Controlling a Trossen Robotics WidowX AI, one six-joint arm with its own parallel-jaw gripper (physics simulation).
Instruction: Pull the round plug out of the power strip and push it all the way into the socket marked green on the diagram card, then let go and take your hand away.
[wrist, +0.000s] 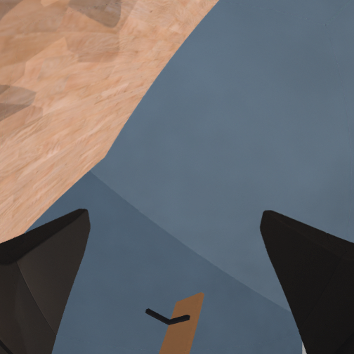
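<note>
My gripper (176, 220) is open, with its two dark fingers wide apart at the left and right of the wrist view and no object between the tips. The round plug, the power strip, the sockets and the diagram card cannot be made out in this view.
A light wooden surface (65, 95) fills the upper left, with darker shadow patches. Beside it are blue-grey surfaces (250, 100) meeting along a slanting line. A brown-orange strip (186, 325) with a bent black piece (169, 321) across it shows at the bottom.
</note>
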